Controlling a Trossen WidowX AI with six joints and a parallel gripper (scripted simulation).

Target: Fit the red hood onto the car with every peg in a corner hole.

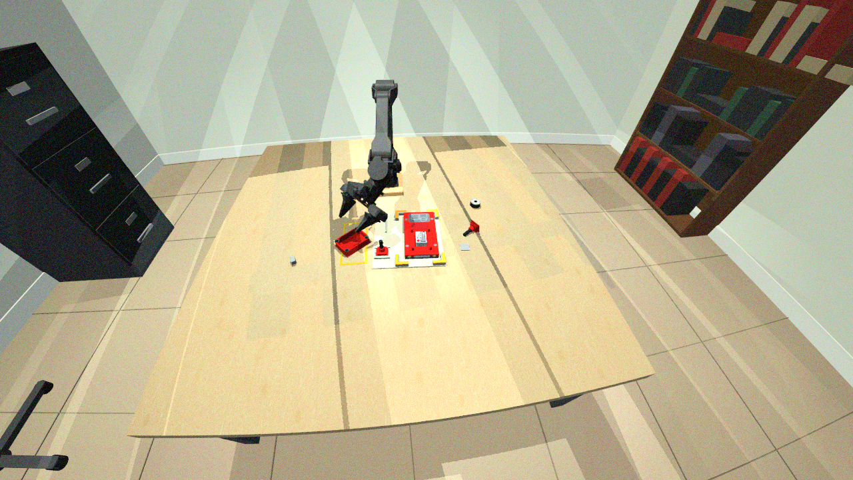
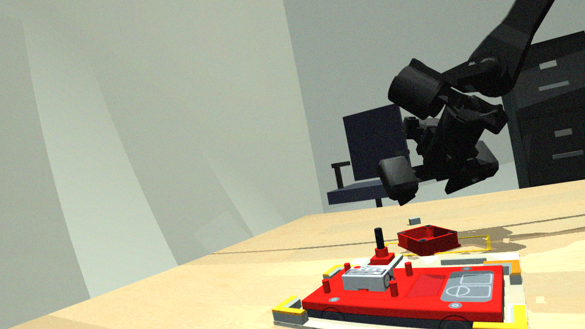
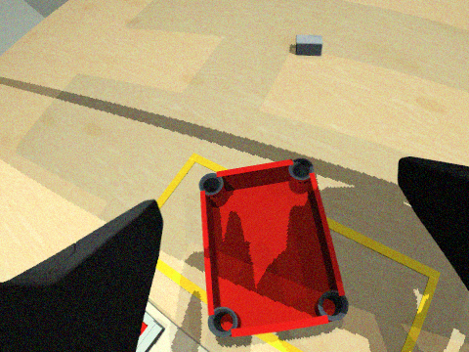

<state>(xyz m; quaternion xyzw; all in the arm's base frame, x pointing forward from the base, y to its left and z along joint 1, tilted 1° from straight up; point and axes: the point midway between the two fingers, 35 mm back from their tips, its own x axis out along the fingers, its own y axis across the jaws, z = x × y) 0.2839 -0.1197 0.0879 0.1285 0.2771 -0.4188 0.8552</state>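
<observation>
Right now my gripper tip is 80 mm above the red hood and 10 mm short of it. The rest, counted from my gripper tip: grey engine block: 230 mm to the left, 60 mm below, 40 mm ahead; wheel: 460 mm to the left, 150 mm behind, 80 mm below.
</observation>
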